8 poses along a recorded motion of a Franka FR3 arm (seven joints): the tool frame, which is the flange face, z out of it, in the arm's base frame.
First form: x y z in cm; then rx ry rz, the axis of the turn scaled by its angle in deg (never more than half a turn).
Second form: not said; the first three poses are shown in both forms.
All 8 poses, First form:
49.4 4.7 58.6 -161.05 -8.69 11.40
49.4 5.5 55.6 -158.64 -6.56 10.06
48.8 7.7 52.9 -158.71 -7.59 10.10
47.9 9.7 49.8 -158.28 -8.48 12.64
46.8 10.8 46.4 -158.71 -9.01 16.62
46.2 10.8 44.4 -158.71 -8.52 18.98
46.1 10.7 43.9 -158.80 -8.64 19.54
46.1 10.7 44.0 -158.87 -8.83 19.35
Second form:
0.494 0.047 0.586 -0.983 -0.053 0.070 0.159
0.494 0.055 0.556 -0.981 -0.041 0.062 0.181
0.488 0.077 0.529 -0.980 -0.047 0.062 0.180
0.479 0.097 0.498 -0.979 -0.052 0.078 0.182
0.468 0.108 0.464 -0.978 -0.056 0.102 0.175
0.462 0.108 0.444 -0.977 -0.052 0.117 0.173
0.461 0.107 0.439 -0.976 -0.053 0.120 0.172
0.461 0.107 0.440 -0.977 -0.054 0.119 0.171

